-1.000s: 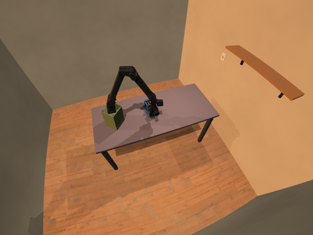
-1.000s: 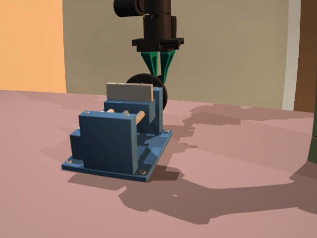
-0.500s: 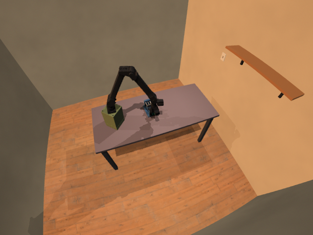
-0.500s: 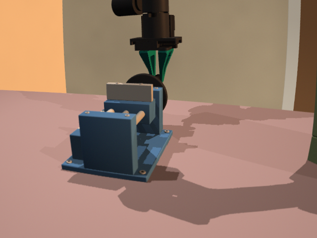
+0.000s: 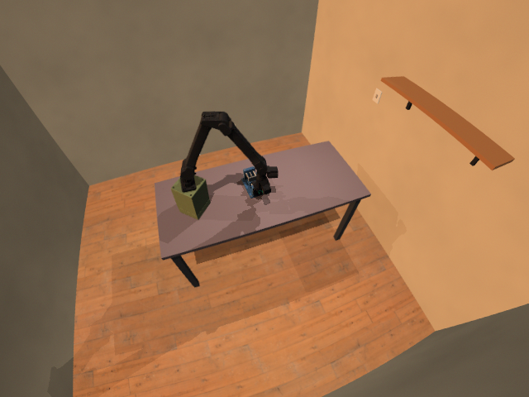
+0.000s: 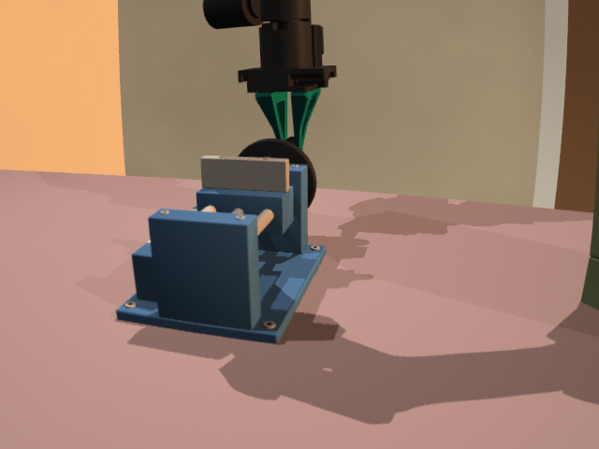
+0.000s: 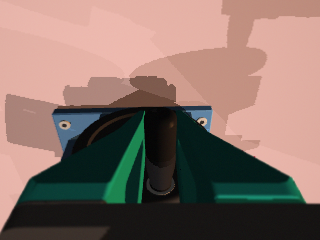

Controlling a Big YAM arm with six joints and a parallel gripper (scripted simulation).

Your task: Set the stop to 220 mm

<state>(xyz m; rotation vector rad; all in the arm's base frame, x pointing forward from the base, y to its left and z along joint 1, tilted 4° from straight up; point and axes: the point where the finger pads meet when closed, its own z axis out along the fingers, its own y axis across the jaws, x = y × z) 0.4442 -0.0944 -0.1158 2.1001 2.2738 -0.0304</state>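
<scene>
The grey stop plate lies 140 mm to the left of my hand, 20 mm below it and 10 mm ahead of it. The rest, counted from my hand: black crank handle: 10 mm to the left.
</scene>
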